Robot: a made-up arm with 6 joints.
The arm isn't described. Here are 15 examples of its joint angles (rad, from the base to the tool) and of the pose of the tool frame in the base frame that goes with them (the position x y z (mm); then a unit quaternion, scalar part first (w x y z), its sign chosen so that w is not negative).
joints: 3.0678 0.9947 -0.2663 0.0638 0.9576 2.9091
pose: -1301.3 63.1 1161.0 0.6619 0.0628 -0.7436 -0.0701
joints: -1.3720 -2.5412 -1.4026 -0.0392 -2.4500 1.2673
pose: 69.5 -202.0 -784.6 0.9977 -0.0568 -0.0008 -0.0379
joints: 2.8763 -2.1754 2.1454 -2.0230 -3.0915 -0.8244
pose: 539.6 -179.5 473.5 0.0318 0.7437 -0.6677 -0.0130
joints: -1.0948 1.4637 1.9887 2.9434 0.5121 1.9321
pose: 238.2 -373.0 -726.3 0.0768 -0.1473 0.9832 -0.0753
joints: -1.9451 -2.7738 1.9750 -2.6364 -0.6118 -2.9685
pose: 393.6 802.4 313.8 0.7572 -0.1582 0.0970 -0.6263
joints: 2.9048 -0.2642 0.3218 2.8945 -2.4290 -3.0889
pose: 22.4 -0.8 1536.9 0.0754 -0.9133 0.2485 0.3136
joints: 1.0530 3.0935 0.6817 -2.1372 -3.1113 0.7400
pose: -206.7 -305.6 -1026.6 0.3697 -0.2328 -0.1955 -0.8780
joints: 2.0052 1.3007 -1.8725 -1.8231 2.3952 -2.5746
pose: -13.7 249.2 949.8 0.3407 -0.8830 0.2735 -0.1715
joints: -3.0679 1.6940 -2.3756 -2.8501 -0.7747 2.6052
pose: -138.2 -69.7 932.1 0.1211 -0.0149 -0.1060 0.9869
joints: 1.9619 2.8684 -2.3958 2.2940 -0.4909 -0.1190
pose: -226.2 650.1 406.6 0.3947 -0.2169 -0.3624 -0.8160
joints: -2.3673 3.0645 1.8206 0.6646 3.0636 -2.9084
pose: 457.9 402.6 -359.4 0.6536 0.4352 -0.6050 0.1318
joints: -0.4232 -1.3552 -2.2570 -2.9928 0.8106 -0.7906
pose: -90.9 46.2 -481.4 0.3503 0.7994 0.0740 0.4824
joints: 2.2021 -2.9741 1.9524 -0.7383 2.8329 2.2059
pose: 406.1 -534.5 -89.3 0.4421 -0.3395 -0.7331 -0.3895
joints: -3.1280 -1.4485 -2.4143 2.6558 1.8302 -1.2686
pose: 22.8 -103.3 -239.0 0.8261 0.3327 -0.1039 -0.4427
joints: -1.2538 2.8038 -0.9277 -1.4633 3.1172 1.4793
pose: 287.5 -813.7 -652.1 0.5297 -0.5168 0.2897 0.6070
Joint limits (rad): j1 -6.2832..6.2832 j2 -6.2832..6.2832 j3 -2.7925..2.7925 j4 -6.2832..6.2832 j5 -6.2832..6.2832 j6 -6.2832..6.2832
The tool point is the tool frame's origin. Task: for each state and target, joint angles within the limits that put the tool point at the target. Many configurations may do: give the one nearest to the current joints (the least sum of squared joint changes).
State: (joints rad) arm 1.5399 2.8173 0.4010 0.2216 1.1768 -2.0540
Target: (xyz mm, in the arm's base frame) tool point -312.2 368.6 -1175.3
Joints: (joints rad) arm 2.0799 2.3609 0.5938 0.4042 1.4673 -2.0540
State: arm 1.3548 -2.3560 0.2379 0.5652 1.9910 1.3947
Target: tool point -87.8 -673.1 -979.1
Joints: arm 1.5679 -2.9247 0.4393 0.5143 2.3474 1.3947
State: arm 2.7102 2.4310 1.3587 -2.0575 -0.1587 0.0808
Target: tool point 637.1 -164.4 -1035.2
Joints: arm 2.9460 2.8526 1.2565 -2.0586 -0.0877 0.0808
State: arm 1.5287 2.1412 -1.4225 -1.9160 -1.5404 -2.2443
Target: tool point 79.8 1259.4 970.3
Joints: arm 1.3756 1.4777 -0.8736 -2.0185 -1.1026 -2.2443
